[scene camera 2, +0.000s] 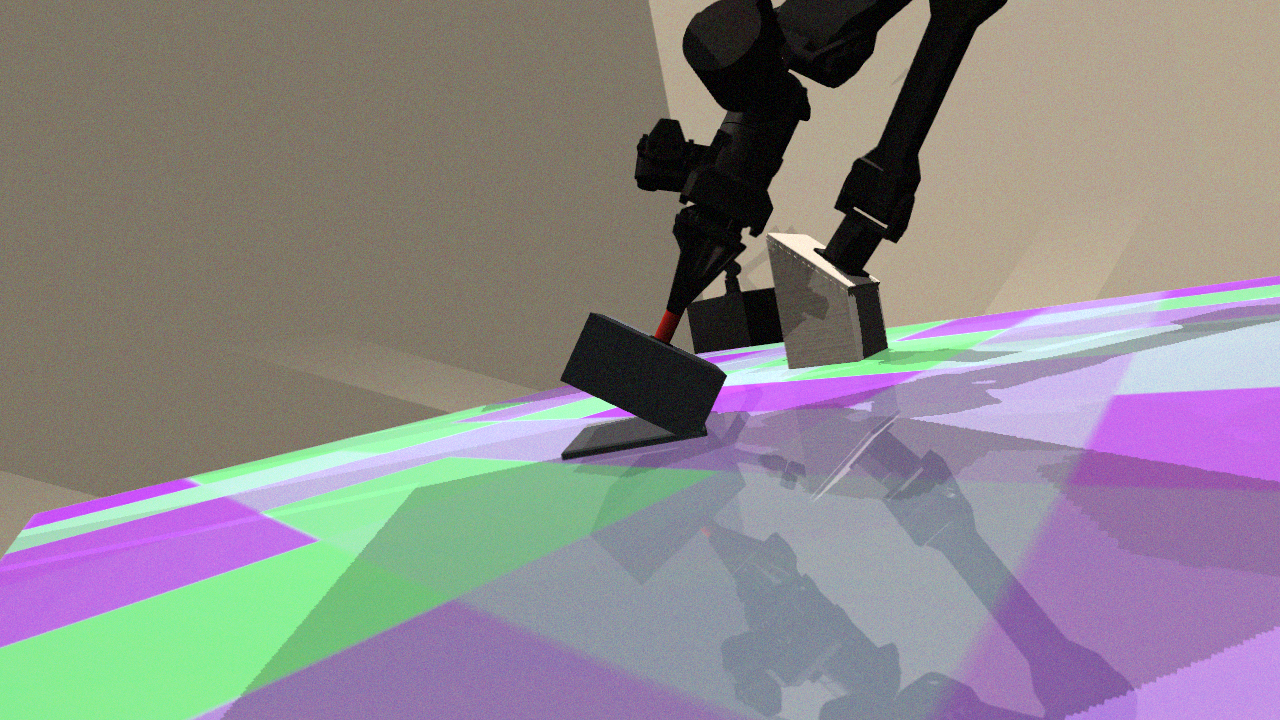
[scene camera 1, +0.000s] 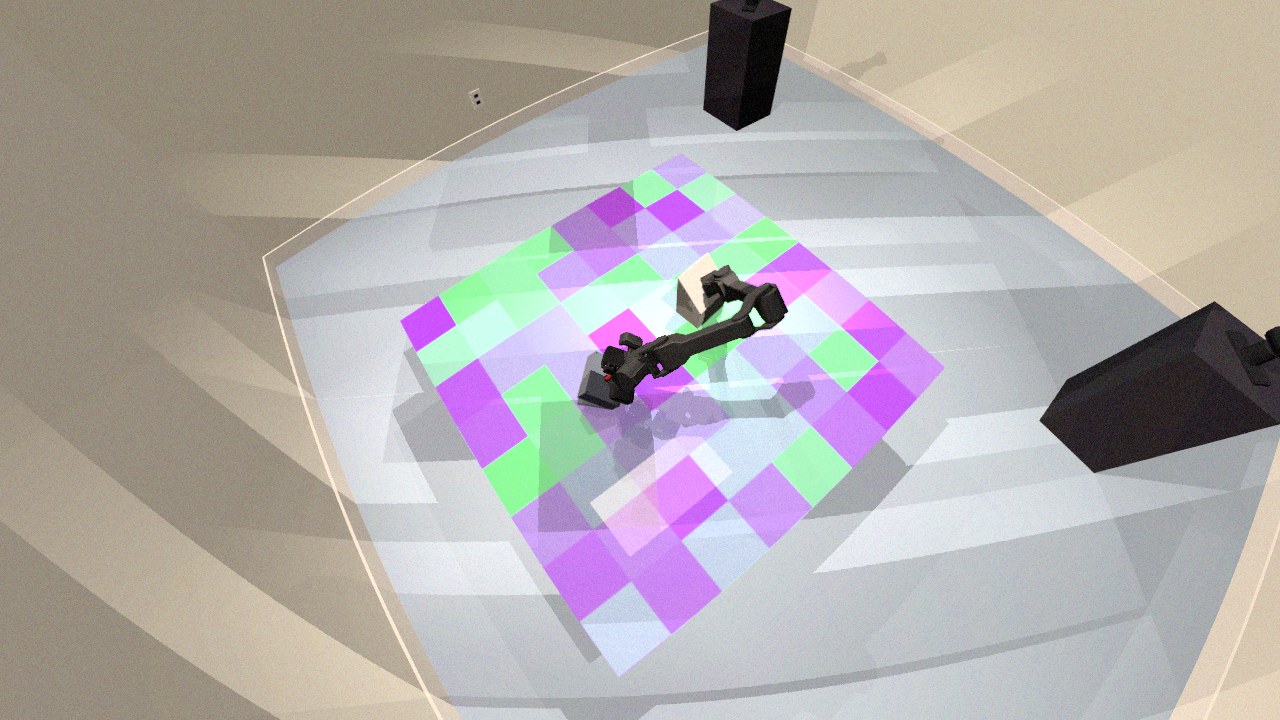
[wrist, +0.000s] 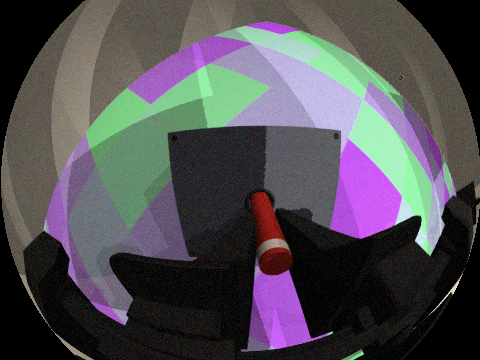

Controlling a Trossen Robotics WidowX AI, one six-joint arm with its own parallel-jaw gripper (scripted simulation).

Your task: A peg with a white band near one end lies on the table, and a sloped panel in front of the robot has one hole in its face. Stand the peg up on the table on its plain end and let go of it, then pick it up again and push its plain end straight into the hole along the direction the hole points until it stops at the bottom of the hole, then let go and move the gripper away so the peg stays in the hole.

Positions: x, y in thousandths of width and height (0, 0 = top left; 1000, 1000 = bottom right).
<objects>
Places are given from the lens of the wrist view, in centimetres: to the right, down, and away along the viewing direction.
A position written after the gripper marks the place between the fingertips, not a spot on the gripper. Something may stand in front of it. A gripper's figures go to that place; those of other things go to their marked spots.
gripper (wrist: 551, 601): 1, 2, 10
peg (wrist: 574, 715): 1, 3, 6
sloped panel (wrist: 445, 471): -2, -1, 12
The marked spots on the peg and the sloped panel are 8 cm apart.
</objects>
